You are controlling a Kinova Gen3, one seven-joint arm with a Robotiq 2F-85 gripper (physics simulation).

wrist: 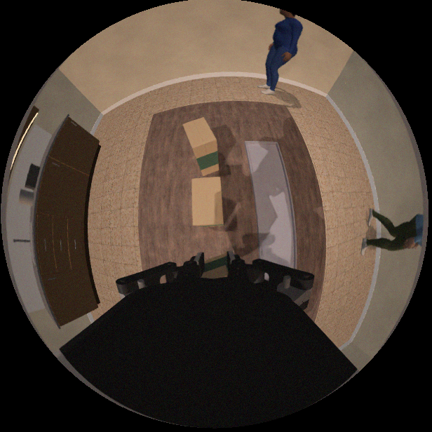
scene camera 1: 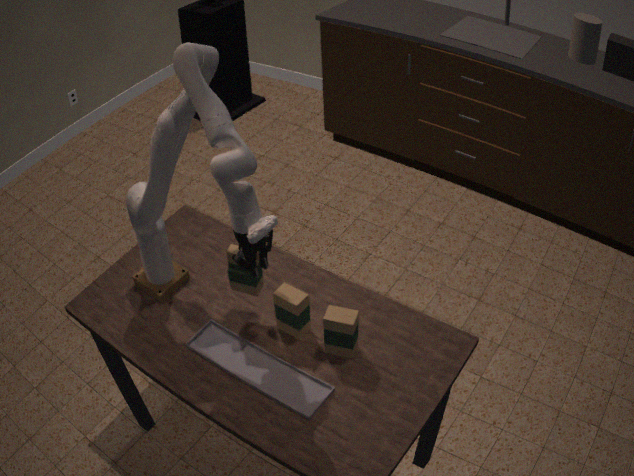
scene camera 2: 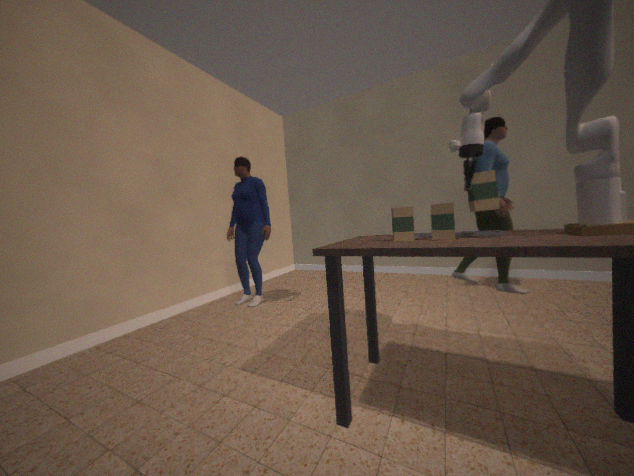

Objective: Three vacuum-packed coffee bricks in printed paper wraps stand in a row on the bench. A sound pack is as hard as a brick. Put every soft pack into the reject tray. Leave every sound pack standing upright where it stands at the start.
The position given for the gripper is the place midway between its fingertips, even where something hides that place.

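Observation:
The gripper (scene camera 1: 260, 271) is visible in the wrist view (wrist: 215, 259) too. The scene also has a coffee brick (scene camera 2: 402, 217), another coffee brick (scene camera 2: 442, 215) and a further coffee brick (scene camera 2: 484, 195), as well as a grey reject tray (scene camera 1: 290, 386).

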